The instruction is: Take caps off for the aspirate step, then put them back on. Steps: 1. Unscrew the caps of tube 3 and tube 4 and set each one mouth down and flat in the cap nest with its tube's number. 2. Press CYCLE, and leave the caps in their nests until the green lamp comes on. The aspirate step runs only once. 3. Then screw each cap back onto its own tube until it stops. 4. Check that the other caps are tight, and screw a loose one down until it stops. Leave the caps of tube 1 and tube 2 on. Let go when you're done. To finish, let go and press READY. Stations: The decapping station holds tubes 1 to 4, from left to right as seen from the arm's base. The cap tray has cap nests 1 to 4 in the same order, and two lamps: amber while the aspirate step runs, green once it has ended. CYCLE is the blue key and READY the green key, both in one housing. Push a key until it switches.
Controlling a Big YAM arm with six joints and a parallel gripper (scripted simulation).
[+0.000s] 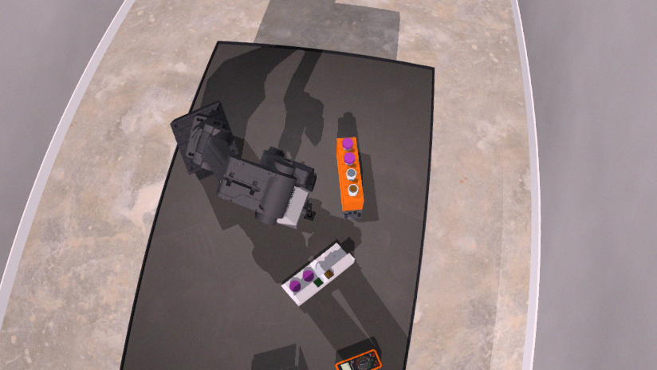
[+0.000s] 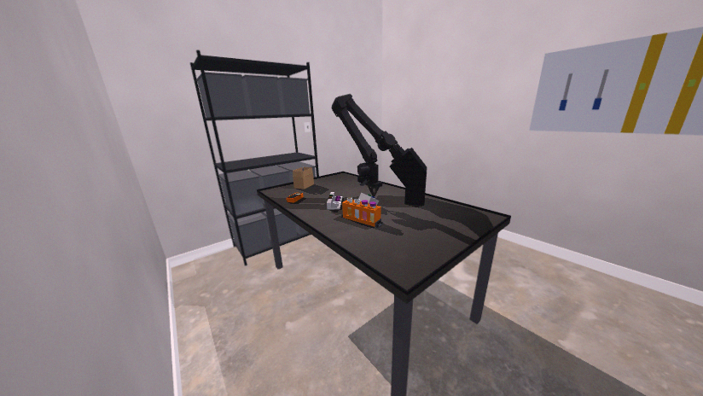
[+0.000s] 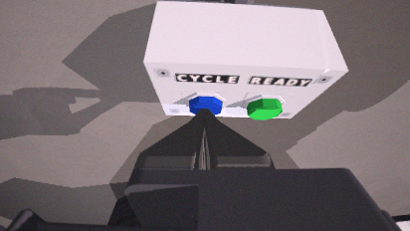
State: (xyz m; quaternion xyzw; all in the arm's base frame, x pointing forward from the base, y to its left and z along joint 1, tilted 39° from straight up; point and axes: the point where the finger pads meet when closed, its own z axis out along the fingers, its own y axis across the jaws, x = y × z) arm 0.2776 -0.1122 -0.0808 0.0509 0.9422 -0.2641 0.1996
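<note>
Now: hand 10 mm short of the blue key and 10 mm above it. From my hand the other things lie so: green key (50 mm to the right, 10 mm below, 10 mm behind); cap (280 mm to the right, 60 mm below, 60 mm ahead); key housing (30 mm to the right, 20 mm below, 20 mm ahead).
</note>
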